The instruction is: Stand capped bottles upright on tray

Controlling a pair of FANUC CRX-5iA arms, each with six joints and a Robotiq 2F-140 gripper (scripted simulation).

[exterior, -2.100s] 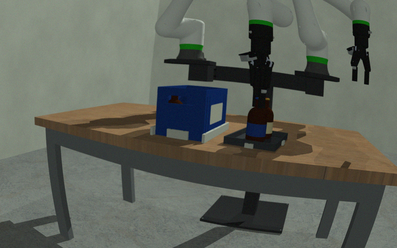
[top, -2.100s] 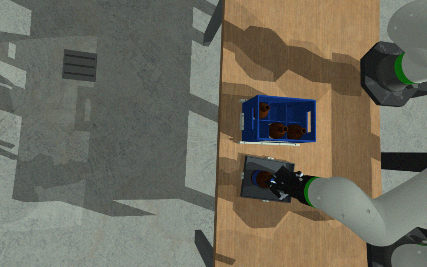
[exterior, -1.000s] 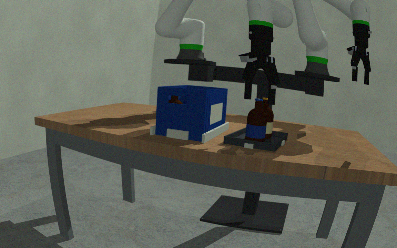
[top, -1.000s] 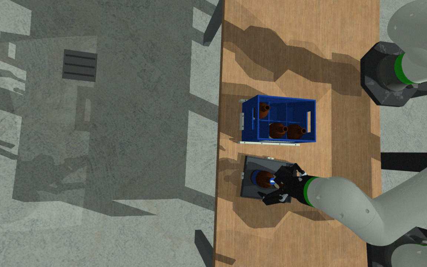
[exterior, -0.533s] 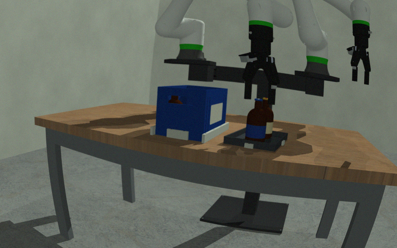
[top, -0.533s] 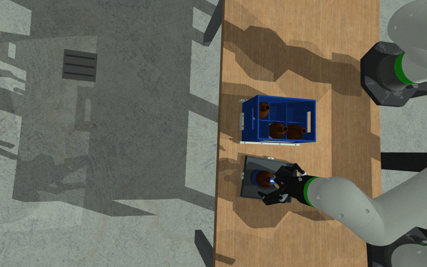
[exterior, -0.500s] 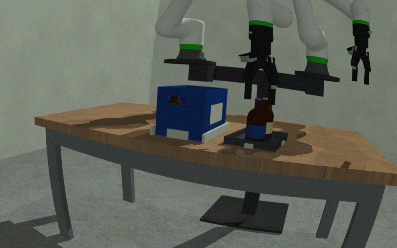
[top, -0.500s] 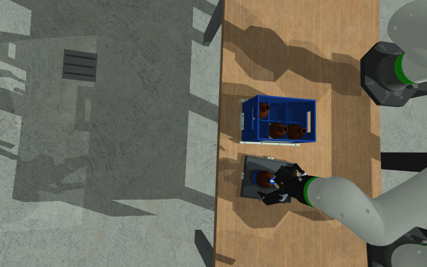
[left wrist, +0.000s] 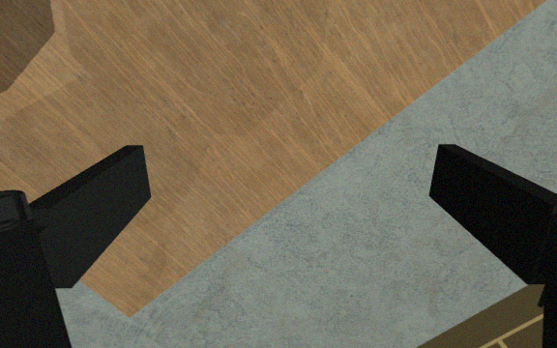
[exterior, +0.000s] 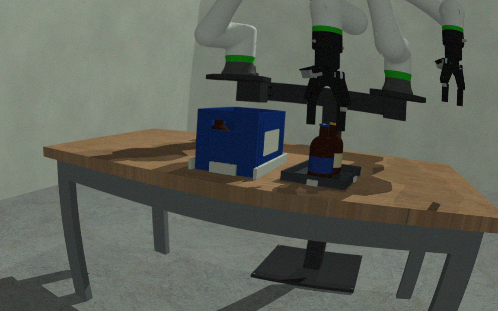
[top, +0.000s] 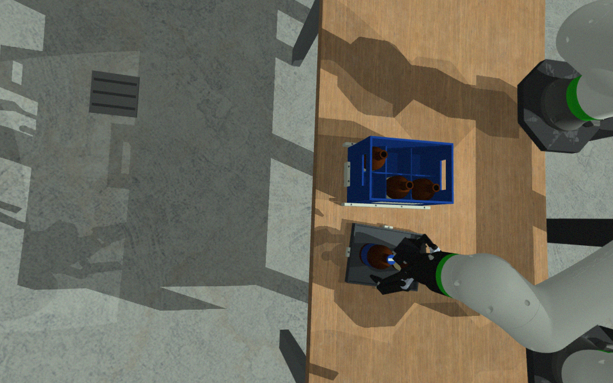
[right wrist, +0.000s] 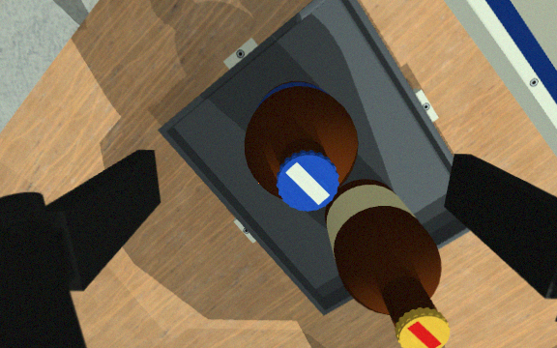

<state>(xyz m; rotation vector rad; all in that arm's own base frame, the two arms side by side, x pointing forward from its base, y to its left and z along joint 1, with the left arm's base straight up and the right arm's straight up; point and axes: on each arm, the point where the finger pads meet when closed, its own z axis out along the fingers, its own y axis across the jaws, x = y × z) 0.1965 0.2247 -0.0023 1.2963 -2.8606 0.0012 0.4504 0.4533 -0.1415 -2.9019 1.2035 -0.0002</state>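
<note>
Now: right hand 8 cm above the blue-capped bottle. The rest, counted from my right hand: blue crate (6 cm behind, 26 cm to the right, 8 cm below); then dark tray (6 cm behind, 1 cm to the left, 15 cm below); then yellow-capped bottle (11 cm behind, 1 cm to the left, 8 cm below).
</note>
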